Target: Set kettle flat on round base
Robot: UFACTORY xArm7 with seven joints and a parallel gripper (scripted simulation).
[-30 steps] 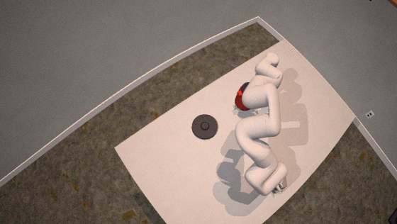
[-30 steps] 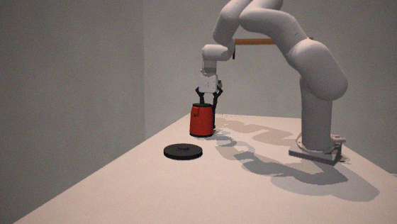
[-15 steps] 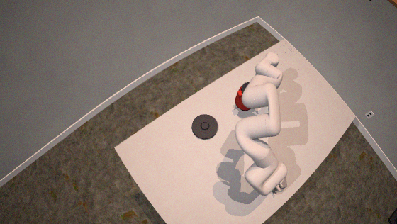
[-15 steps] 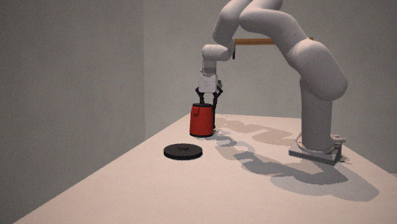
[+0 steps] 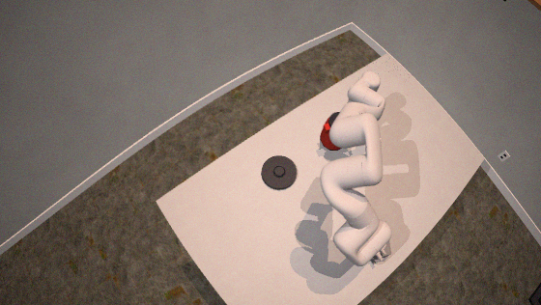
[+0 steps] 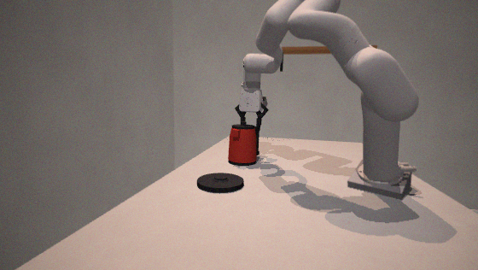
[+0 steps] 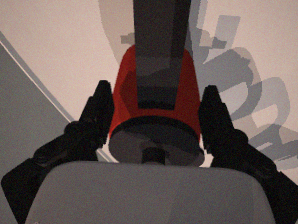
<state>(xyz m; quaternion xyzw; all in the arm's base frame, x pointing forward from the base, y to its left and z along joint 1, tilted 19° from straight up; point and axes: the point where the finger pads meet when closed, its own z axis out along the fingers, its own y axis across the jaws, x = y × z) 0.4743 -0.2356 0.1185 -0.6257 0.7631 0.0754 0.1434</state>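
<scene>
Right now the red kettle is 80 mm below my hand, 40 mm to the left of it and 10 mm ahead of it. The rest, counted from my hand: round black base 370 mm to the left, 150 mm below, 10 mm behind.
</scene>
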